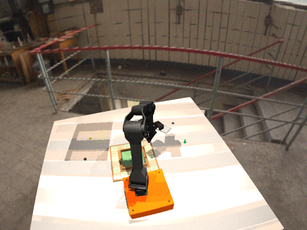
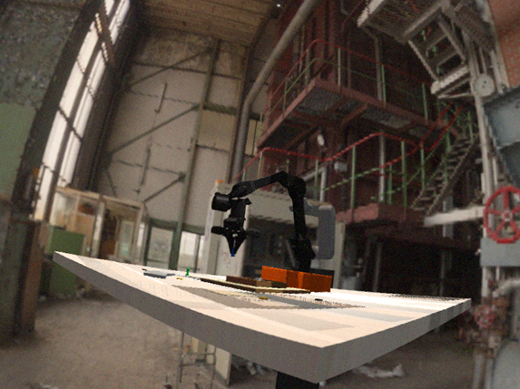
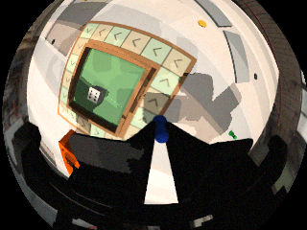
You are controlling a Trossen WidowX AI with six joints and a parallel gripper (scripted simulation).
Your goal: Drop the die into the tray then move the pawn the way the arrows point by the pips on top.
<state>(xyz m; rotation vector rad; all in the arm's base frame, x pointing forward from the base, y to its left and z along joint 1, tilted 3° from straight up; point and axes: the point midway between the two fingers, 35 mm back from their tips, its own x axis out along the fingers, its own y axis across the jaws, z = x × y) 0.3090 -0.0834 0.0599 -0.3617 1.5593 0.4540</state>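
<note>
The die lies 50 mm behind my gripper tip, 110 mm to the left of it and 90 mm below it. From my gripper tip the other things lie so: green pawn (50 mm ahead, 250 mm to the right, 100 mm below); blue pawn (10 mm above).
</note>
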